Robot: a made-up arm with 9 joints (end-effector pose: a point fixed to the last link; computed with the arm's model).
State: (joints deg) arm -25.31 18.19 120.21 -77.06 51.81 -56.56 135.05 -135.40 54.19
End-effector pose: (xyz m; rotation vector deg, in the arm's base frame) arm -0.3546 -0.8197 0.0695 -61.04 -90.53 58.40
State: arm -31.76 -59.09 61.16 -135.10 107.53 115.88 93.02 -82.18 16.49
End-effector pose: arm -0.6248 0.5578 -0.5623 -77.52 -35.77 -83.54
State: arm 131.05 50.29 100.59 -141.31 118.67 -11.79 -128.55 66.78 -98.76
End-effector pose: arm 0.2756 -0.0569 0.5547 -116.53 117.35 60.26
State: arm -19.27 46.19 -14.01 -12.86 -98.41 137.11 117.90 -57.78 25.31
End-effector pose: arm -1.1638 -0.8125 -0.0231 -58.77 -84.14 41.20
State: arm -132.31 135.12 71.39 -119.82 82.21 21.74 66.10 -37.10 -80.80
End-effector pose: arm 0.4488 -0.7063 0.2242 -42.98 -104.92 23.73
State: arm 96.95 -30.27 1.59 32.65 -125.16 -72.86 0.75 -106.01 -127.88
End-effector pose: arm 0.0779 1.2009 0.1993 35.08 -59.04 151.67
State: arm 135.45 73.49 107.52 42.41 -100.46 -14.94 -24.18 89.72 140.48
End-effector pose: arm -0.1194 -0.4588 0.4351 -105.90 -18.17 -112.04
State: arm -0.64 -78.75 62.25 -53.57 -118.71 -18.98 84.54 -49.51 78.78
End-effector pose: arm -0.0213 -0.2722 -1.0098 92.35 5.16 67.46
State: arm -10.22 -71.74 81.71 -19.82 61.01 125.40 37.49 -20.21 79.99
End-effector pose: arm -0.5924 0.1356 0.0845 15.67 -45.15 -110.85
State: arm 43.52 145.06 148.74 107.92 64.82 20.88 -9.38 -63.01 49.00
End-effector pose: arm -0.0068 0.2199 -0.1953 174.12 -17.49 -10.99
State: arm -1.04 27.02 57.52 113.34 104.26 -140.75 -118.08 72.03 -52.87
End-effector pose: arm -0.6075 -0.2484 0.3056 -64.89 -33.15 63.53
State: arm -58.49 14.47 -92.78 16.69 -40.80 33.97 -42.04 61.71 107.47
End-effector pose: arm -0.7888 -0.2465 0.6900 -13.98 -26.71 143.22
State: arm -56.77 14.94 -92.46 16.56 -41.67 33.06 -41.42 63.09 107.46
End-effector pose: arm -0.7848 -0.2616 0.6884 -11.58 -27.92 140.60
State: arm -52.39 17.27 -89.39 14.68 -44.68 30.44 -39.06 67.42 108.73
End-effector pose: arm -0.7865 -0.3051 0.6729 -3.69 -33.38 130.39
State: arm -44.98 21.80 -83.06 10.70 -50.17 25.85 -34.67 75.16 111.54
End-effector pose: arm -0.7980 -0.3776 0.6277 12.62 -43.20 111.25
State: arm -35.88 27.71 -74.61 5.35 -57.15 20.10 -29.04 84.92 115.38
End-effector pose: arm -0.8256 -0.4479 0.5448 35.68 -54.95 86.08
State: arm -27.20 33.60 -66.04 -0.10 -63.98 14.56 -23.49 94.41 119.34
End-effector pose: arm -0.8675 -0.4757 0.4507 58.86 -65.85 59.91
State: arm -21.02 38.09 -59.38 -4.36 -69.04 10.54 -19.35 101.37 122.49
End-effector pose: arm -0.9056 -0.4625 0.3896 75.14 -73.78 38.99
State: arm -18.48 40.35 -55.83 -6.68 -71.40 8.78 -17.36 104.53 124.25
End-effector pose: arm -0.9257 -0.4420 0.3712 81.69 -77.80 28.14
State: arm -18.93 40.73 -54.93 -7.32 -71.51 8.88 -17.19 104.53 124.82
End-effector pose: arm -0.9304 -0.4307 0.3779 80.92 -78.72 26.51
